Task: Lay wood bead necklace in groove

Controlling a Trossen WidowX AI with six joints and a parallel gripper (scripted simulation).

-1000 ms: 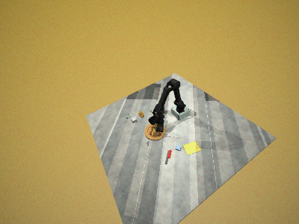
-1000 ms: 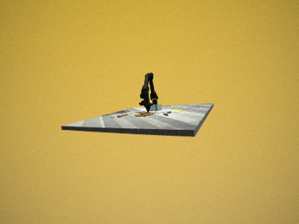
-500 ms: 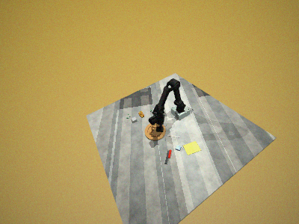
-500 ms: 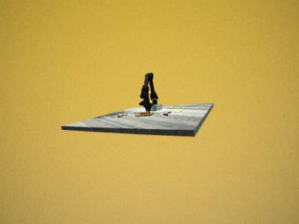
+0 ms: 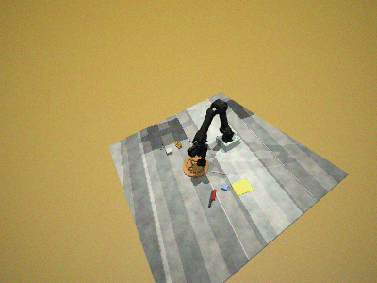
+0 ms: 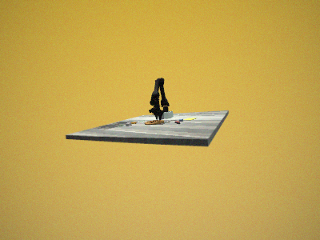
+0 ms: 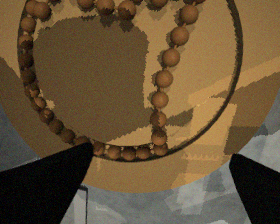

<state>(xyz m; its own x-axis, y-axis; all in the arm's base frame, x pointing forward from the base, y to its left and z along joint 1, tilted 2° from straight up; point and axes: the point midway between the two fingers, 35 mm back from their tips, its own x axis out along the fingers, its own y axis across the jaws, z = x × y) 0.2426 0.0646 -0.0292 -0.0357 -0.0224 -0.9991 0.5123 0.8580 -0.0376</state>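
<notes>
Right now the round bead board is 60 mm ahead of my gripper tip and 10 mm below it. Round my gripper tip: thin grey stick: 60 mm behind, 120 mm to the left, 20 mm below; then red-handled tool: 60 mm ahead, 260 mm to the left, 10 mm below; then small blue block: 40 mm behind, 240 mm to the left, 10 mm below.
</notes>
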